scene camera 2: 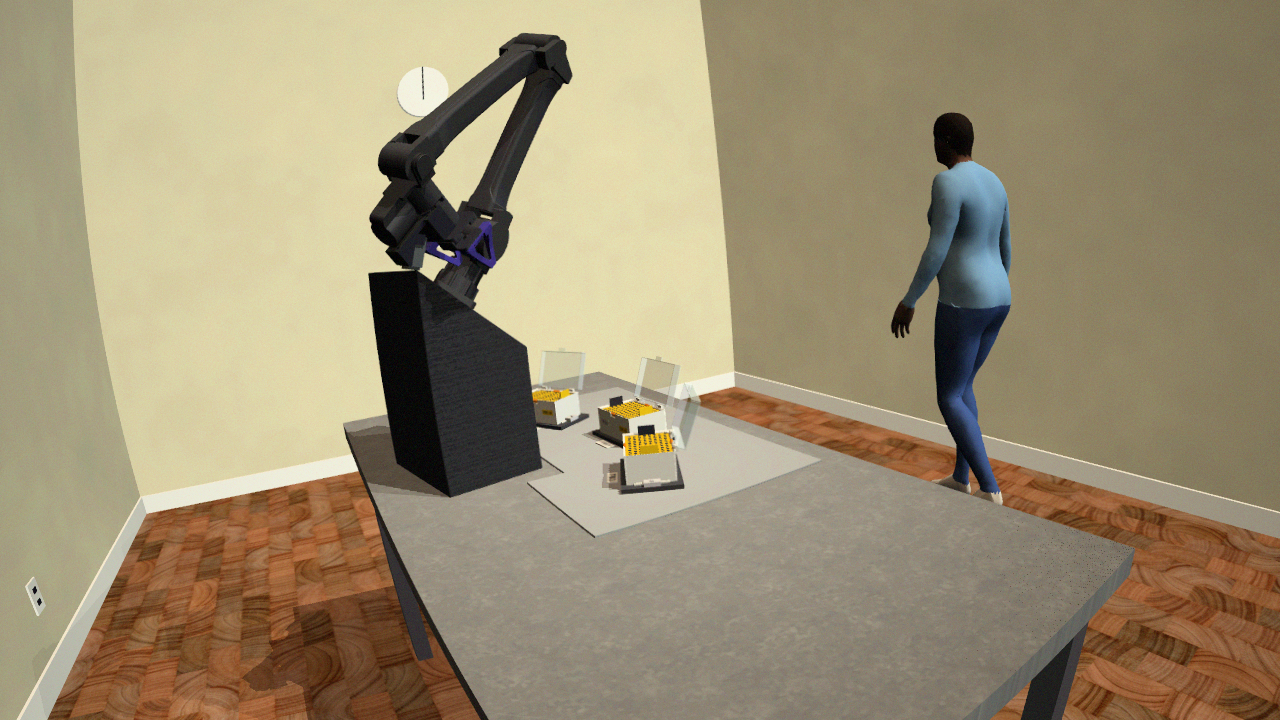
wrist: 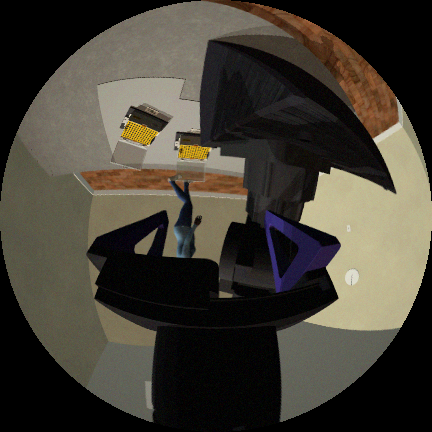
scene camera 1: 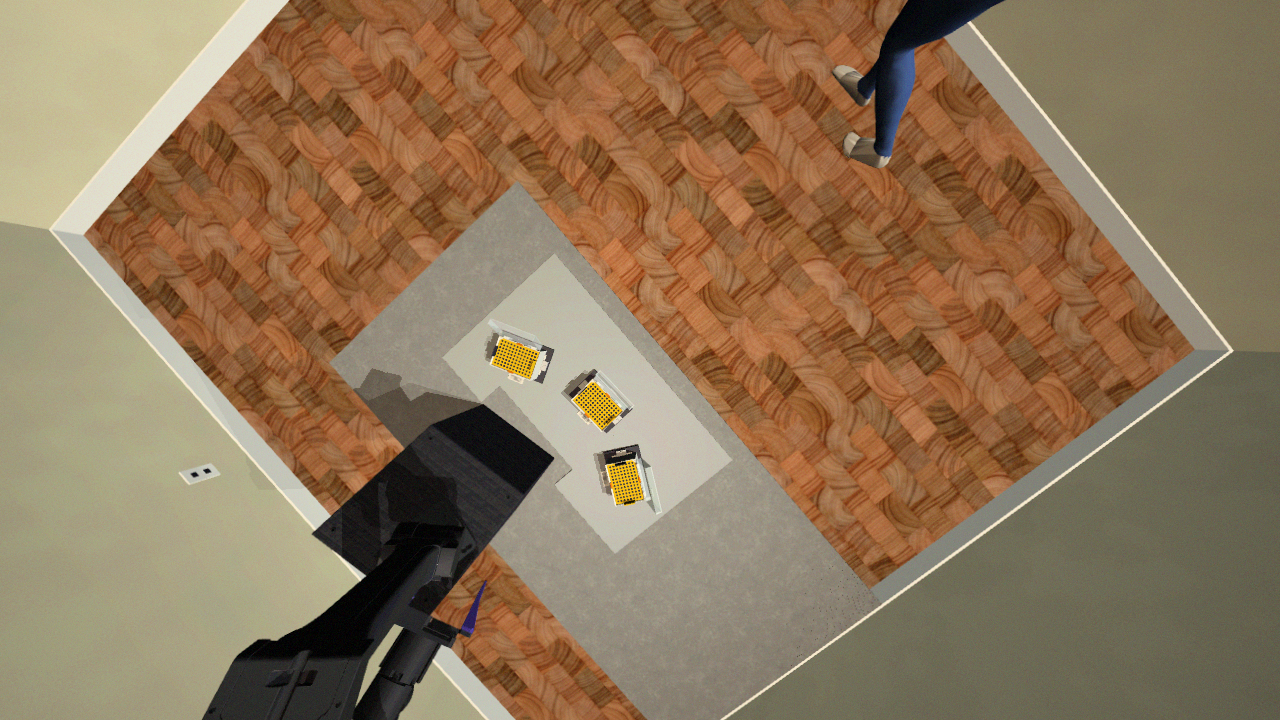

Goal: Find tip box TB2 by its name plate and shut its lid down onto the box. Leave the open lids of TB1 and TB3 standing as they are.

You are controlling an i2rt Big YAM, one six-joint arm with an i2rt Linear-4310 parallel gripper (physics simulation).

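Frame: origin at the arm's base, x ahead, y left, z up, level; millimetres.
Seen in the pictures: gripper, fingertip midpoint: (scene camera 2: pixel 476 264) (wrist: pixel 215 215) (scene camera 1: pixel 461 569); arm's base, origin of the base link: (scene camera 2: pixel 446 303) (wrist: pixel 282 149) (scene camera 1: pixel 441 536).
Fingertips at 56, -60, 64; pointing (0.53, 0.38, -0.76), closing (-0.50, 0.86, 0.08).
Note:
Pixels of each thing's top centre, then the offset from my fingertips to it, as dx, dy, dz. "*": a spot on its surface instead. Level surfaces: height alone.
- far box, middle of its top: (scene camera 2: pixel 542 393) (scene camera 1: pixel 512 362) +159, +318, -324
- middle box, middle of its top: (scene camera 2: pixel 630 402) (scene camera 1: pixel 596 406) (wrist: pixel 193 155) +291, +98, -316
- far lid, surface spot: (scene camera 2: pixel 562 369) * +225, +371, -288
- middle lid, surface spot: (scene camera 2: pixel 657 377) (wrist: pixel 192 172) * +363, +122, -281
- pale mat, its level: dz -390
- grey table, its level: dz -393
Three white tip boxes with yellow tip racks stand with clear lids open: a far box (scene camera 1: pixel 516 358) (scene camera 2: pixel 558 409), a middle box (scene camera 1: pixel 597 405) (scene camera 2: pixel 631 420) (wrist: pixel 194 152) and a near box (scene camera 1: pixel 625 483) (scene camera 2: pixel 649 465) (wrist: pixel 140 132). Their lids stand upright or leaning back: far lid (scene camera 2: pixel 562 369), middle lid (scene camera 2: pixel 657 377) (wrist: pixel 191 171), near lid (scene camera 1: pixel 653 488) (scene camera 2: pixel 687 416) (wrist: pixel 129 154). The name plates are too small to read, so I cannot tell which box is TB2. My gripper (scene camera 2: pixel 462 251) (wrist: pixel 215 215) is open and empty, high beside the arm's base, away from the boxes. The far box does not show in the wrist view.
The boxes stand on a pale mat (scene camera 1: pixel 554 286) (scene camera 2: pixel 581 514) (wrist: pixel 107 97) on a grey table (scene camera 1: pixel 716 617) (scene camera 2: pixel 716 608). A tall black pedestal (scene camera 1: pixel 501 447) (scene camera 2: pixel 474 402) (wrist: pixel 240 100) under the arm stands beside the mat. A person (scene camera 2: pixel 971 241) (wrist: pixel 185 235) stands beyond the table.

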